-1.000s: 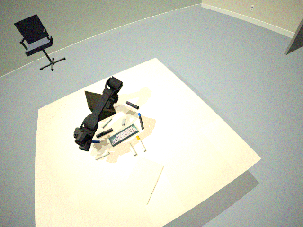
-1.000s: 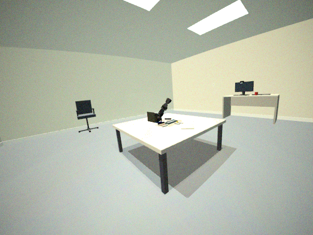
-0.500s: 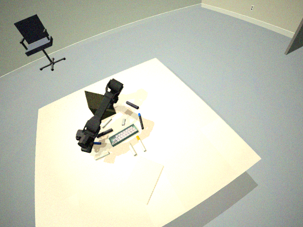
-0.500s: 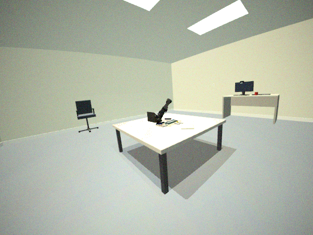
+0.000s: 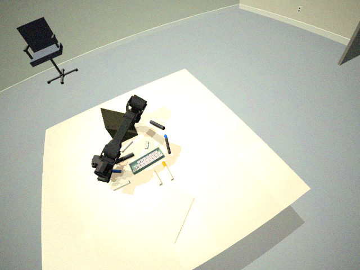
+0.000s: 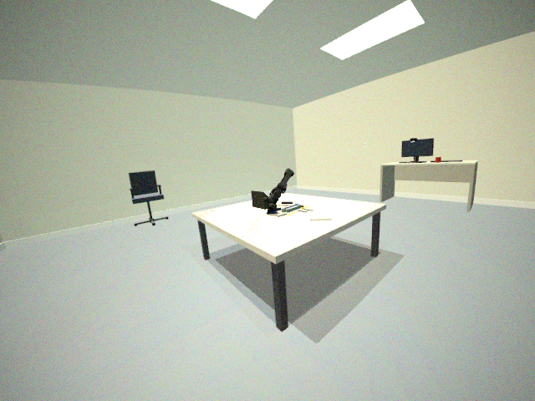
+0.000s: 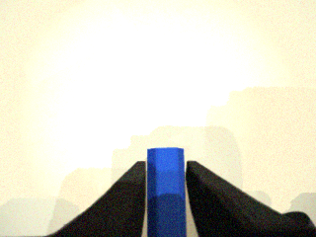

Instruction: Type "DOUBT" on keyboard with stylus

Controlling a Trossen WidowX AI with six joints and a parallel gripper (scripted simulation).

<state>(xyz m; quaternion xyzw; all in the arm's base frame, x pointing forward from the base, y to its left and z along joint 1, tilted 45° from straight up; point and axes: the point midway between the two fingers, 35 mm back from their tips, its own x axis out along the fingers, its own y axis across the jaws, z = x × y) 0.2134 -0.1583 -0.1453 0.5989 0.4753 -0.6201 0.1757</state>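
My gripper tip is now 50 mm to the right of the blue stylus and 40 mm short of it. Also, from my gripper tip: cream pad (400 mm ahead, 190 mm to the left, 10 mm below); then yellow-capped marker (290 mm to the left, 190 mm ahead); then grey stylus tip (80 mm to the left, 60 mm ahead).
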